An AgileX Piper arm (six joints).
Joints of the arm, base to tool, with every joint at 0 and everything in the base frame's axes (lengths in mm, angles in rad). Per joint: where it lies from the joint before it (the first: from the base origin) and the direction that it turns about. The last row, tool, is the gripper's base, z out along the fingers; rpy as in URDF.
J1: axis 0 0 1 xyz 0 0 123
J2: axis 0 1 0 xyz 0 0 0
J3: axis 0 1 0 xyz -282.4 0 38.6
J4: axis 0.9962 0 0.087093 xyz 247.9 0 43.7
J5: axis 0 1 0 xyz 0 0 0
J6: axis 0.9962 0 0.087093 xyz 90.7 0 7.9
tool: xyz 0 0 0 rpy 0 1.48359 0
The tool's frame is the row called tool.
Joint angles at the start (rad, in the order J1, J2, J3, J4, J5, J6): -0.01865, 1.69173, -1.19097, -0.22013, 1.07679, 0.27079
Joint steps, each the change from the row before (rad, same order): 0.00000, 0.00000, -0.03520, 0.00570, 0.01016, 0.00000; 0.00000, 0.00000, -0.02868, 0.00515, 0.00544, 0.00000; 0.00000, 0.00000, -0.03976, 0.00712, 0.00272, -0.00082; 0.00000, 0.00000, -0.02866, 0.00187, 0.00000, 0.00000; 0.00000, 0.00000, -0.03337, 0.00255, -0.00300, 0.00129; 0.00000, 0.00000, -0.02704, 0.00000, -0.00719, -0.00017; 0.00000, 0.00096, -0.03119, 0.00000, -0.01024, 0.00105; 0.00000, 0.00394, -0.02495, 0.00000, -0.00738, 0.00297; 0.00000, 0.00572, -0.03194, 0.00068, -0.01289, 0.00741; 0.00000, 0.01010, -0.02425, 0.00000, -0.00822, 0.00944; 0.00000, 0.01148, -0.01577, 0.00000, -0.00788, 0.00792
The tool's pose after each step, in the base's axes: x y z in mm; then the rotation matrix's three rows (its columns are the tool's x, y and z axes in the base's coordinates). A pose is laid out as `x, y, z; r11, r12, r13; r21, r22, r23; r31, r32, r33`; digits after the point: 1 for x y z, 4 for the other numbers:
323.4, -23.2, 237.6; -0.9722, 0.2072, 0.1093; 0.1841, 0.9643, -0.1904; -0.1448, -0.1650, -0.9756
327.4, -22.9, 244.7; -0.9680, 0.2138, 0.1316; 0.1876, 0.9643, -0.1869; -0.1668, -0.1563, -0.9735
333.0, -22.5, 254.9; -0.9608, 0.2213, 0.1672; 0.1906, 0.9647, -0.1816; -0.2015, -0.1427, -0.9690
337.0, -22.4, 262.4; -0.9545, 0.2258, 0.1948; 0.1914, 0.9648, -0.1805; -0.2287, -0.1350, -0.9641
341.7, -22.3, 271.3; -0.9452, 0.2318, 0.2297; 0.1932, 0.9648, -0.1787; -0.2630, -0.1245, -0.9567
345.7, -22.3, 278.8; -0.9360, 0.2345, 0.2624; 0.1917, 0.9651, -0.1786; -0.2951, -0.1169, -0.9483
350.3, -22.3, 287.3; -0.9235, 0.2381, 0.3007; 0.1907, 0.9653, -0.1784; -0.3328, -0.1074, -0.9369
354.3, -22.3, 293.1; -0.9133, 0.2423, 0.3273; 0.1922, 0.9650, -0.1782; -0.3591, -0.0998, -0.9279
359.7, -22.2, 300.5; -0.8973, 0.2504, 0.3636; 0.1973, 0.9642, -0.1771; -0.3949, -0.0871, -0.9146
364.5, -22.2, 304.0; -0.8862, 0.2591, 0.3841; 0.2049, 0.9627, -0.1767; -0.4155, -0.0778, -0.9062
368.7, -22.2, 304.6; -0.8794, 0.2655, 0.3952; 0.2112, 0.9615, -0.1761; -0.4267, -0.0714, -0.9016

